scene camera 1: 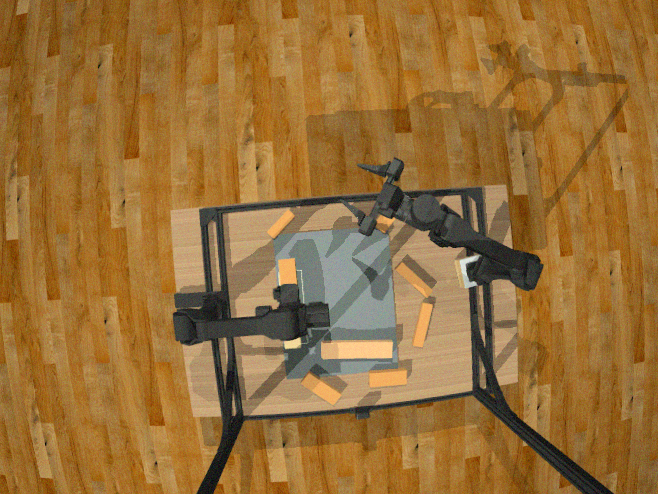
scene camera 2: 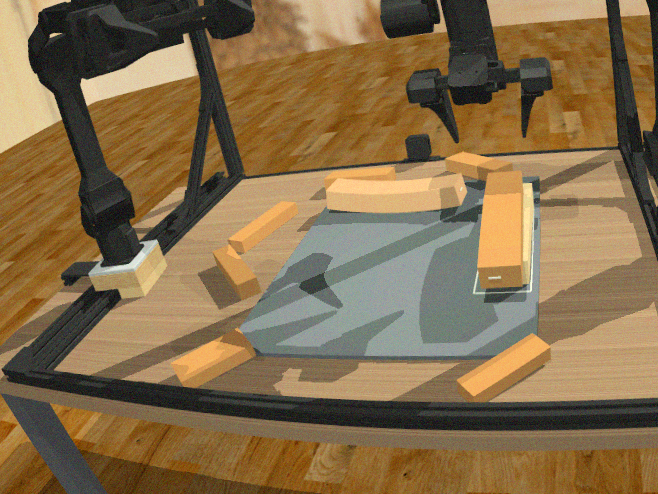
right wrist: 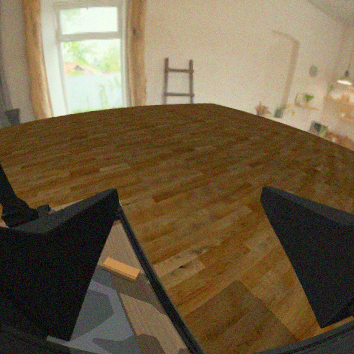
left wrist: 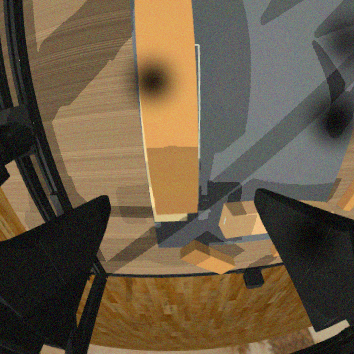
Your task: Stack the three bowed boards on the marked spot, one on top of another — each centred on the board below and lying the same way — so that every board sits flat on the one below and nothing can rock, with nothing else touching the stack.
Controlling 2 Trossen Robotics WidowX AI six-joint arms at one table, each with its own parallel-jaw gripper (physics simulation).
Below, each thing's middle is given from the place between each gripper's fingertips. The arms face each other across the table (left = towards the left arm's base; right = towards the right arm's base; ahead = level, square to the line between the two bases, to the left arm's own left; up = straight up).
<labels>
The orange bowed board (scene camera 2: 500,261) is 340 mm below my right hand, 280 mm behind it and 200 mm to the left of it. From my right hand the other things lie so: pale bowed board (scene camera 2: 528,205): 370 mm below, 330 mm behind, 210 mm to the left; tan bowed board (scene camera 2: 448,191): 490 mm behind, 380 mm below.
The tan bowed board is 170 mm behind my left hand, 190 mm to the right of it and 140 mm below it. Round my left hand: pale bowed board 10 mm behind, 20 mm to the left, 140 mm below; then orange bowed board 40 mm ahead, 10 mm to the left, 110 mm below.
</labels>
